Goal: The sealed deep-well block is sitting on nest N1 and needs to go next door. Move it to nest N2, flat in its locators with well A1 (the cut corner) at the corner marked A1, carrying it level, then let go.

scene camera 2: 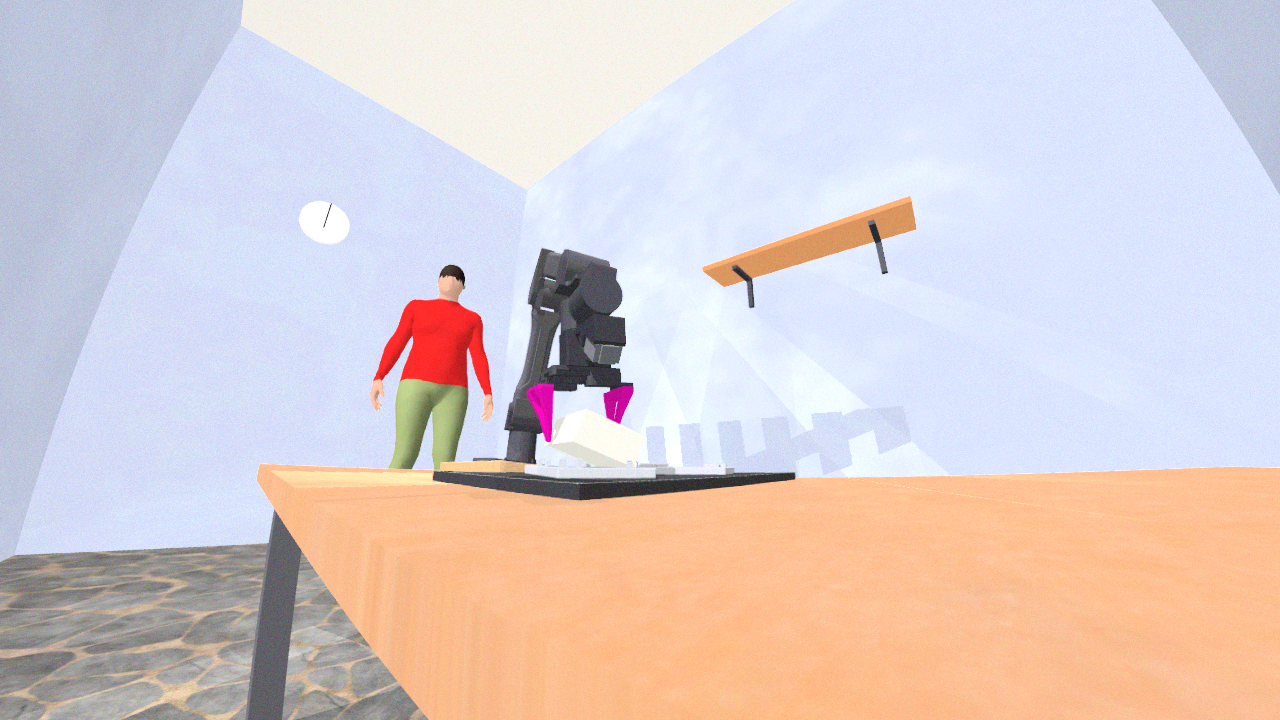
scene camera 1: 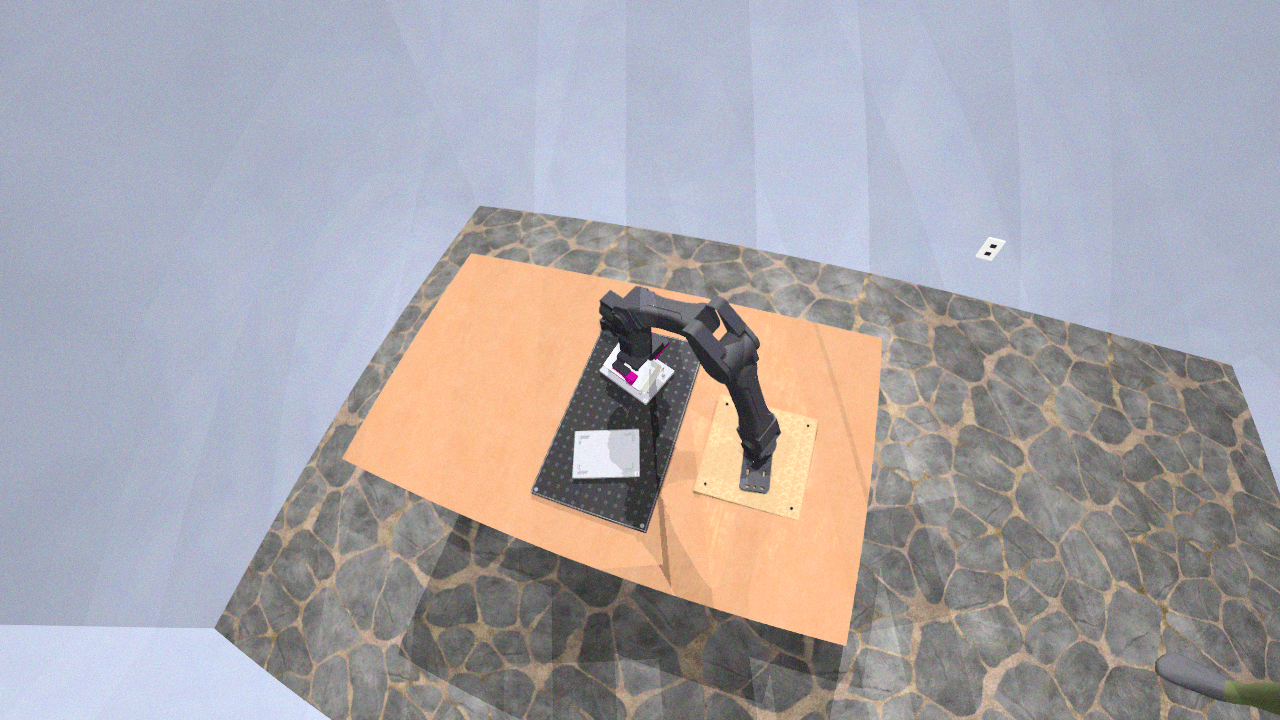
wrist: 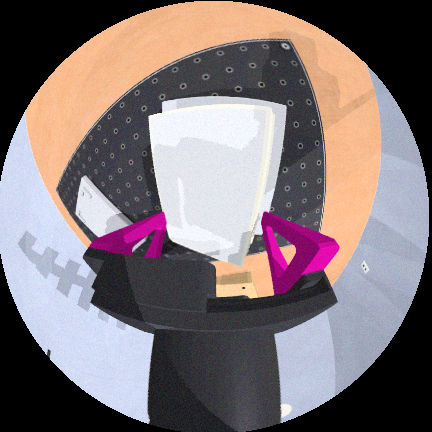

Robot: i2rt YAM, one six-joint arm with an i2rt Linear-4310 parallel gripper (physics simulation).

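Frame: origin at the arm's base, x ahead, y left, z up, level; millimetres.
Where they show: gripper, between the fingertips: (scene camera 1: 642, 371) (wrist: 213, 216); arm's base, origin of its link: (scene camera 2: 519, 467) (scene camera 1: 757, 451).
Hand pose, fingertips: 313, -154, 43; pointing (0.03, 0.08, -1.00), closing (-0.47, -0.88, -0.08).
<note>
Each offset is from my fingertips to the centre of the thing, as dx, dy, dz. Level surfaces: height alone.
The sealed deep-well block @(+27, -12, -2) (scene camera 1: 642, 385) (scene camera 2: 597, 435) (wrist: 210, 170) is white to cream. It sits tilted over nest N1 @(+23, -19, -37) (scene camera 2: 586, 471) (wrist: 279, 130), one end raised well off the nest and the other low at it. My gripper (scene camera 1: 646, 364) (scene camera 2: 581, 430) (wrist: 213, 216) is open, its magenta fingers at the block's raised end. One fingertip is close against that end in scene camera 2; I cannot tell whether it touches. Nest N2 @(+50, +220, -39) (scene camera 1: 605, 454) (scene camera 2: 702, 470) (wrist: 95, 205) is a pale, empty plate. I cannot make out the cut corner or the A1 mark.
Both nests are on a black perforated board @(+34, +109, -54) (scene camera 1: 554, 474) (scene camera 2: 581, 489) (wrist: 300, 125) on the orange table @(dz -60) (scene camera 1: 429, 376) (scene camera 2: 805, 555). The arm's base stands on a light wooden plate (scene camera 1: 716, 465). A person (scene camera 2: 438, 344) stands behind the table.
</note>
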